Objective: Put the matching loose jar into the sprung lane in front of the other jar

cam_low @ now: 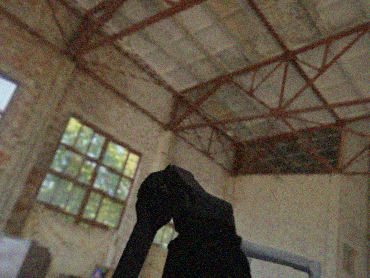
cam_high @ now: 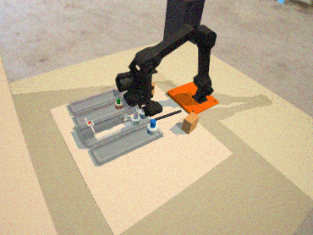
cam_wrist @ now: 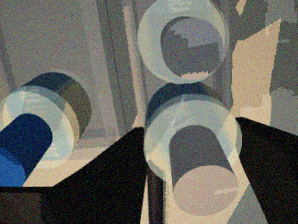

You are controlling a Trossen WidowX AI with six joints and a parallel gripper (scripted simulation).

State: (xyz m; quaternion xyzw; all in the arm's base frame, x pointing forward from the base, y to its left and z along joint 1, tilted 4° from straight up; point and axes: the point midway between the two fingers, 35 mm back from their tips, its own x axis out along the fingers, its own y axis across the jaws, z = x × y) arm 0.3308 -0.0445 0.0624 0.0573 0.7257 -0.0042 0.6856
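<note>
Now: the thin black strip 120 mm behind my gripper tip, 50 mm below it and 40 mm to the left of it. The rest, counted from my gripper tip: sprung lane: 140 mm ahead, 40 mm to the right, 30 mm below.
</note>
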